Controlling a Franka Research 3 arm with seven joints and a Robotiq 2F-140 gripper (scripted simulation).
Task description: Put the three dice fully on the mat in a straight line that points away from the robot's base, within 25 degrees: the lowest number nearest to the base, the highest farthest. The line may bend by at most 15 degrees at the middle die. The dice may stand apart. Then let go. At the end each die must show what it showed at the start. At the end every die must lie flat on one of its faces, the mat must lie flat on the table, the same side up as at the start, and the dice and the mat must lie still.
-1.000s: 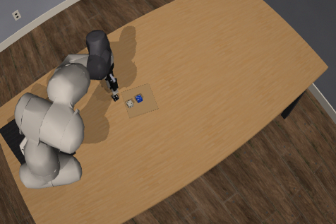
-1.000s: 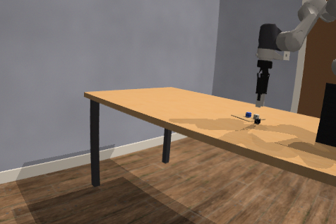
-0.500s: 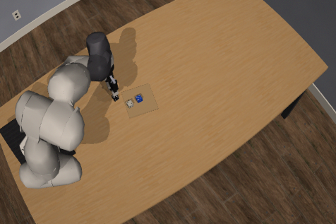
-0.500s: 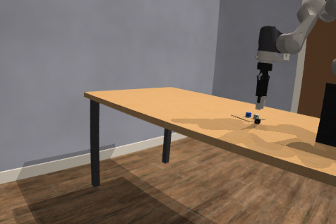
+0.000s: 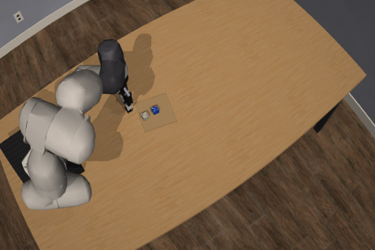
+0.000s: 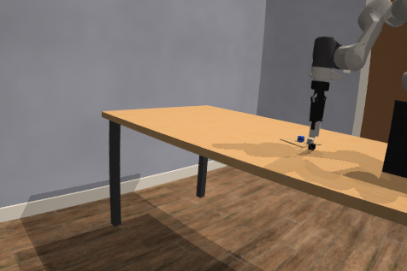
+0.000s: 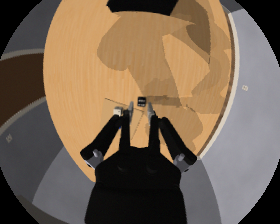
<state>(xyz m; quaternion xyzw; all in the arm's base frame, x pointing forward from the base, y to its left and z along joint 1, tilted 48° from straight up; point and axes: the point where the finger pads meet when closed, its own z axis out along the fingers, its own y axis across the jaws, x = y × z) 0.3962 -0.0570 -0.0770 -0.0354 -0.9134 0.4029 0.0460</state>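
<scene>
Now: hand 7 cm above the black die. From my hand the other things lie so: white die 7 cm to the right, 7 cm below, 3 cm ahead; thin tan mat 8 cm to the right, 8 cm below, 8 cm ahead; blue die 8 cm to the right, 8 cm ahead, 7 cm below.
</scene>
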